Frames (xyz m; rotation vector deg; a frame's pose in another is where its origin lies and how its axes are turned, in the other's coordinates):
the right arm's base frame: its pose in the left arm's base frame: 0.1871 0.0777 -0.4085 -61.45 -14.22 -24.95
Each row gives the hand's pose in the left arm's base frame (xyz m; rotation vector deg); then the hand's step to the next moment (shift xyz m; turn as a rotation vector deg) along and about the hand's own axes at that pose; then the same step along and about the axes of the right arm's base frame.
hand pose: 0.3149 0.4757 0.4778 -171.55 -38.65 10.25
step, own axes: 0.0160 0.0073 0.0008 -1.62 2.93 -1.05
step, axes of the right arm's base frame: 0.0141 0.0105 -0.0009 1.06 -2.14 -2.57
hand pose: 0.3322 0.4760 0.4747 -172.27 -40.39 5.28
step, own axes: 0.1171 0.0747 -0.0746 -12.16 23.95 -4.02
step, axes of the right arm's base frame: 0.1566 0.0078 0.0161 7.22 -13.32 -22.54
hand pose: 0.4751 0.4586 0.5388 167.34 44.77 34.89
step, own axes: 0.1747 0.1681 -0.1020 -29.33 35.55 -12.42
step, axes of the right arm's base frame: 0.2457 -0.0892 0.0289 2.59 -28.89 -37.91
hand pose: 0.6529 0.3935 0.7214 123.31 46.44 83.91
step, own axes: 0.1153 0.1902 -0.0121 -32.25 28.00 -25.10
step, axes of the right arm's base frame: 0.1537 -0.1569 0.0370 -11.90 -32.24 -35.68
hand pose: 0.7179 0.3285 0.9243 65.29 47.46 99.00
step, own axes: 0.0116 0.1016 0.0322 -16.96 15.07 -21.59
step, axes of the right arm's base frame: 0.0447 -0.0945 0.0239 -14.24 -18.72 -20.68
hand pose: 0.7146 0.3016 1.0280 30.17 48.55 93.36
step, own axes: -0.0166 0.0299 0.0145 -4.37 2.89 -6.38
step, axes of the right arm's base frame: 0.0127 -0.0348 0.0026 -4.12 -3.85 -6.03
